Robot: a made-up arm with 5 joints. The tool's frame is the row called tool.
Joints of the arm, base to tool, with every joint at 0 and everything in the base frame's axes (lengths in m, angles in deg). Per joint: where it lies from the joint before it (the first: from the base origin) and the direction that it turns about. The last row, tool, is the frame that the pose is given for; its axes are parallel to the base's.
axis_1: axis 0 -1 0 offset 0.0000 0.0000 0.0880
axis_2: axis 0 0 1 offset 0.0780 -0.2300 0.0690
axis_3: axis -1 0 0 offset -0.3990 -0.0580 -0.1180
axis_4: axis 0 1 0 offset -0.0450 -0.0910 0.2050
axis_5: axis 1 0 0 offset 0.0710 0.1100 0.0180
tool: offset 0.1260 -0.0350 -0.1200
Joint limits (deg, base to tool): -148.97..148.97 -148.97..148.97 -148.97..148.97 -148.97..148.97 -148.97..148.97
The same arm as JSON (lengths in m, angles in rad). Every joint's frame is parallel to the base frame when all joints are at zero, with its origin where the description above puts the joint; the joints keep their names.
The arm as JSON. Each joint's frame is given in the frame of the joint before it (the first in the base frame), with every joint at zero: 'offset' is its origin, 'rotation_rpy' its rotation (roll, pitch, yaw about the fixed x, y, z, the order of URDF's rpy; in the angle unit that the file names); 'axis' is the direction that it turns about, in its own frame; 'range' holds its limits. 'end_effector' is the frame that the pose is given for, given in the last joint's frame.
{
  "length_unit": "m",
  "angle_unit": "rad",
  "chain": [
    {
      "id": "axis_1",
      "offset": [
        0.0,
        0.0,
        0.088
      ],
      "rotation_rpy": [
        0.0,
        0.0,
        0.0
      ],
      "axis": [
        0.0,
        -1.0,
        0.0
      ],
      "range": [
        -2.6,
        2.6
      ]
    },
    {
      "id": "axis_2",
      "offset": [
        0.078,
        -0.23,
        0.069
      ],
      "rotation_rpy": [
        0.0,
        0.0,
        0.0
      ],
      "axis": [
        0.0,
        0.0,
        1.0
      ],
      "range": [
        -2.6,
        2.6
      ]
    },
    {
      "id": "axis_3",
      "offset": [
        -0.399,
        -0.058,
        -0.118
      ],
      "rotation_rpy": [
        0.0,
        0.0,
        0.0
      ],
      "axis": [
        -1.0,
        0.0,
        0.0
      ],
      "range": [
        -2.6,
        2.6
      ]
    },
    {
      "id": "axis_4",
      "offset": [
        -0.045,
        -0.091,
        0.205
      ],
      "rotation_rpy": [
        0.0,
        0.0,
        0.0
      ],
      "axis": [
        0.0,
        1.0,
        0.0
      ],
      "range": [
        -2.6,
        2.6
      ]
    },
    {
      "id": "axis_5",
      "offset": [
        0.071,
        0.11,
        0.018
      ],
      "rotation_rpy": [
        0.0,
        0.0,
        0.0
      ],
      "axis": [
        1.0,
        0.0,
        0.0
      ],
      "range": [
        -2.6,
        2.6
      ]
    }
  ],
  "end_effector": {
    "offset": [
      0.126,
      -0.035,
      -0.12
    ],
    "rotation_rpy": [
      0.0,
      0.0,
      0.0
    ]
  }
}

